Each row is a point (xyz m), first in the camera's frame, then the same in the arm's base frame.
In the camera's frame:
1: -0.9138 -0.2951 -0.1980
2: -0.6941 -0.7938 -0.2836
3: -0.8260 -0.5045 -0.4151
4: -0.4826 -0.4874 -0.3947
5: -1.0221 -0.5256 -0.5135
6: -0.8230 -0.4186 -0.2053
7: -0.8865 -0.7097 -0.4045
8: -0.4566 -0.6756 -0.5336
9: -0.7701 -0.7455 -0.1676
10: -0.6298 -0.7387 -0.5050
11: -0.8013 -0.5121 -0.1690
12: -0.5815 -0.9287 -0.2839
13: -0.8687 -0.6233 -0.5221
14: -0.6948 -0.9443 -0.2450
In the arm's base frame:
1: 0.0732 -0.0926 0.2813
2: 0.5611 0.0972 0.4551
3: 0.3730 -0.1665 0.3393
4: 0.5362 -0.0066 0.0816
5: 0.3338 -0.3267 0.4855
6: 0.2062 -0.0182 0.2995
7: 0.4678 -0.1153 0.5244
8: 0.7468 -0.0488 0.1775
9: 0.4265 0.1454 0.4887
10: 0.6790 -0.0788 0.3487
11: 0.2591 0.0528 0.3514
12: 0.7095 0.1907 0.4660
13: 0.4845 -0.2350 0.4406
14: 0.6377 0.1795 0.5625

